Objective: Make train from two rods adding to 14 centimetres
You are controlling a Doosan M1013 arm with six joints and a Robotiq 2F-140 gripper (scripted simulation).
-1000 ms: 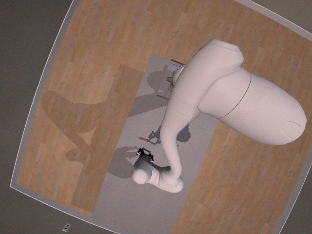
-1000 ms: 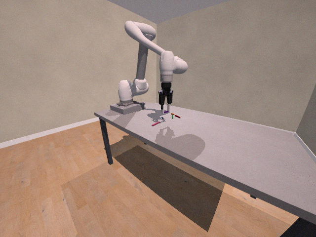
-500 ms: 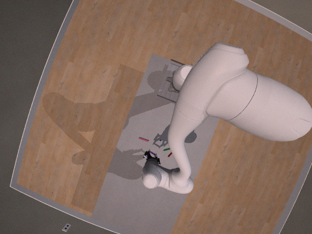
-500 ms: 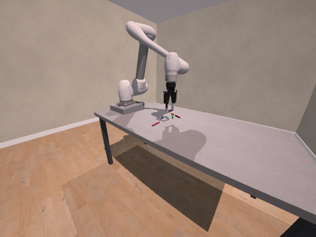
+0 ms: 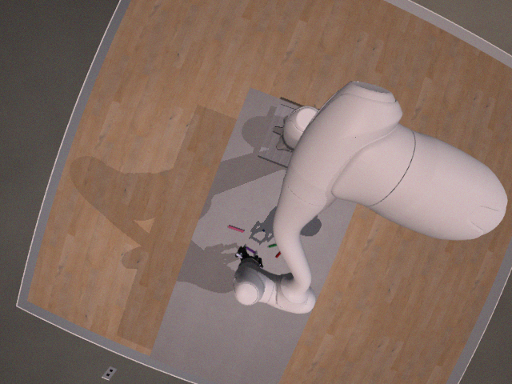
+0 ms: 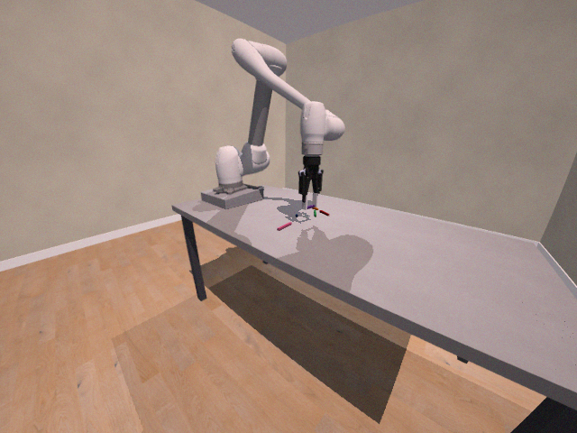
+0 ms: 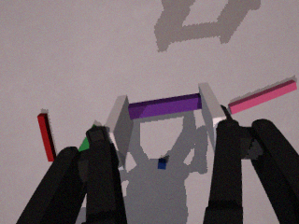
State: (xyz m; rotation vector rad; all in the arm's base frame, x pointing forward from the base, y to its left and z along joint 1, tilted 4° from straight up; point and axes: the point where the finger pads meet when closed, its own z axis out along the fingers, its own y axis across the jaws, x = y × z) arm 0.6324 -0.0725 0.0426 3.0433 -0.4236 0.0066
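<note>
Now: hand 140 mm to the right of the green rod, 100 mm above it and 40 mm past it. Round my hand: purple rod: 30 mm below; then pink rod: 100 mm to the right, 100 mm below, 70 mm behind; then small blue rod: 100 mm below, 100 mm behind, 50 mm to the left.
</note>
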